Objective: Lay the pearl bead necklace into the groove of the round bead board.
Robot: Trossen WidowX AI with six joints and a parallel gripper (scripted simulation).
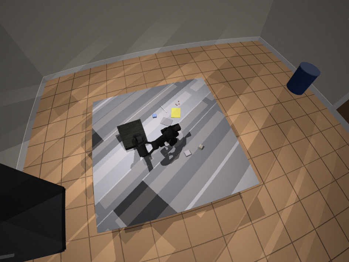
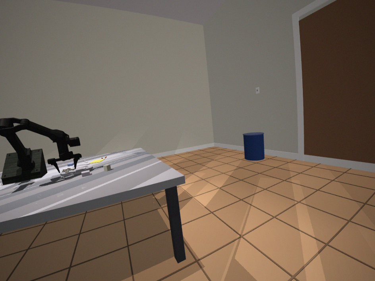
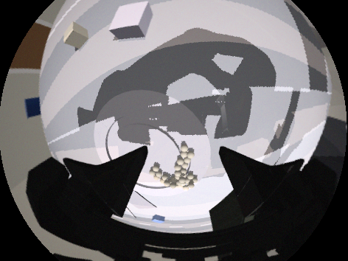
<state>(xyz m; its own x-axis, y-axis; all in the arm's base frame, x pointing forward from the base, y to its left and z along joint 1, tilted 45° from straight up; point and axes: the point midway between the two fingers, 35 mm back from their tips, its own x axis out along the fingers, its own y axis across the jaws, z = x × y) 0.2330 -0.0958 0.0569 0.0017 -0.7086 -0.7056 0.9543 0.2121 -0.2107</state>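
The round bead board is 50 mm ahead of my gripper tip, 50 mm to the left of it and 10 mm below it. From my gripper tip the other things lie so: grey card 60 mm ahead, 230 mm to the left, 20 mm below; beige cube 240 mm ahead, 140 mm to the right; white block 120 mm ahead, 150 mm to the right, 10 mm below.
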